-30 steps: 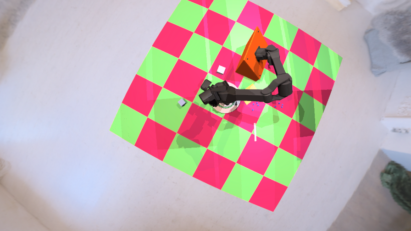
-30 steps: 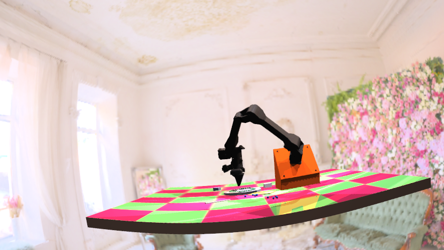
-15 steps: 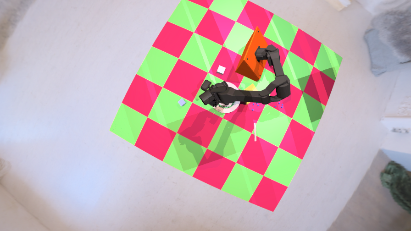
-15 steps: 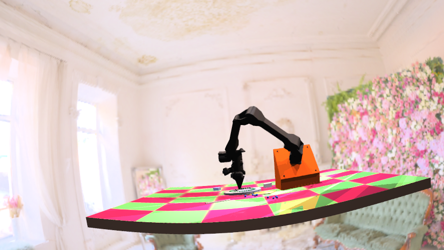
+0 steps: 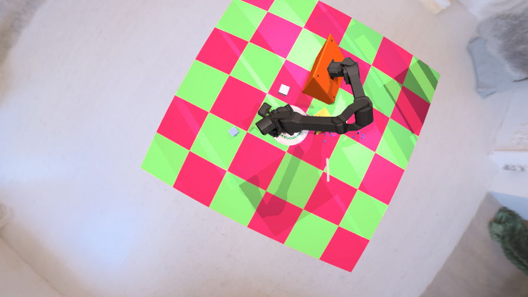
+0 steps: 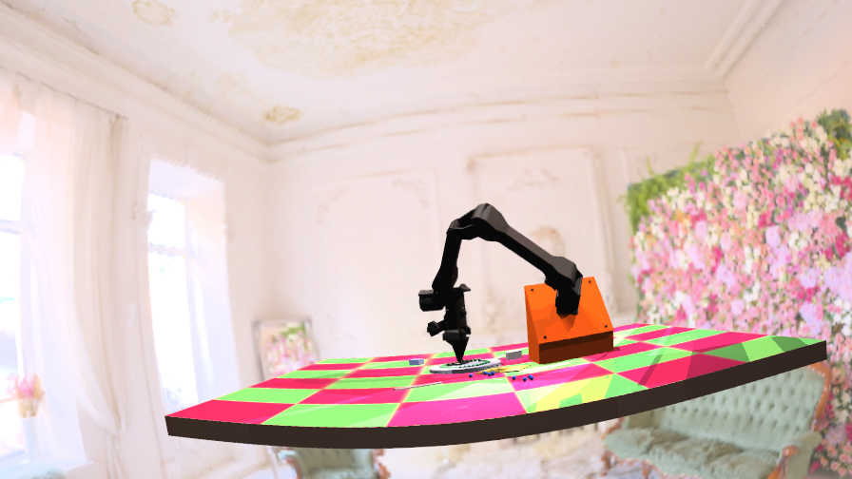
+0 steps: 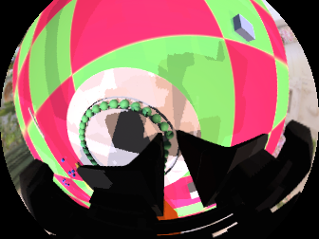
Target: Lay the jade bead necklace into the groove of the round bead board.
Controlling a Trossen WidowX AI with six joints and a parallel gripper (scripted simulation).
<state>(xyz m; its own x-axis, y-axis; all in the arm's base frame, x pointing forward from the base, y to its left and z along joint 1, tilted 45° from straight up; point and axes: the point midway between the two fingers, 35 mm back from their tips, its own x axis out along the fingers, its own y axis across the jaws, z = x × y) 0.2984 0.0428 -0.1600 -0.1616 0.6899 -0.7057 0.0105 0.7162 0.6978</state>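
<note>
Right now the round bead board is 60 mm to the left of my gripper tip, 20 mm behind it and 10 mm below it. The rest, counted from my gripper tip: pale blue cube (150 mm to the right, 150 mm ahead, 10 mm below); white cube (160 mm behind, 60 mm to the right); yellow patch (190 mm to the left, 130 mm behind, 10 mm below).
</note>
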